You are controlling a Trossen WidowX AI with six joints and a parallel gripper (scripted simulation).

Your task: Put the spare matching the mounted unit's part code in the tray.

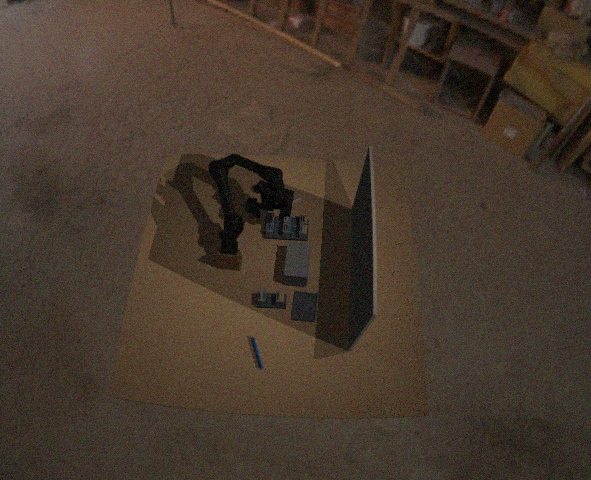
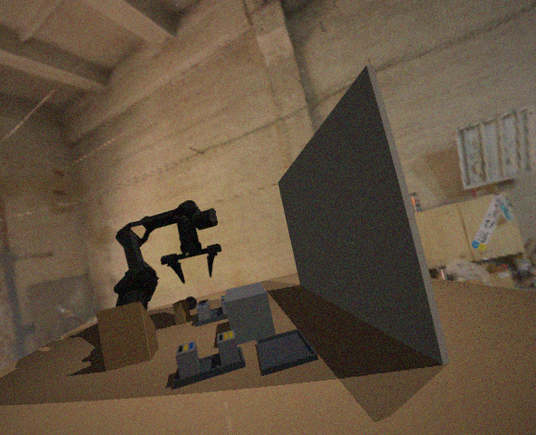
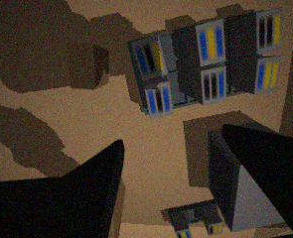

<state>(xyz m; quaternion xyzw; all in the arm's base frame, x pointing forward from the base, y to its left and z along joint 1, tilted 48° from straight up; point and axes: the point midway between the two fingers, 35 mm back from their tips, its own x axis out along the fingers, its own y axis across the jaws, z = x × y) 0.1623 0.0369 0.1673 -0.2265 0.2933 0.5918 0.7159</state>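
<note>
Now: gripper tip 1 cm to the right of the grey spare and 9 cm above it. The rest, counted from my gripper tip: grey wall panel (36 cm ahead, 21 cm to the right, 9 cm above); rack (1 cm ahead, 33 cm to the right, 13 cm below); mounted unit (12 cm ahead, 17 cm to the right, 8 cm below).
</note>
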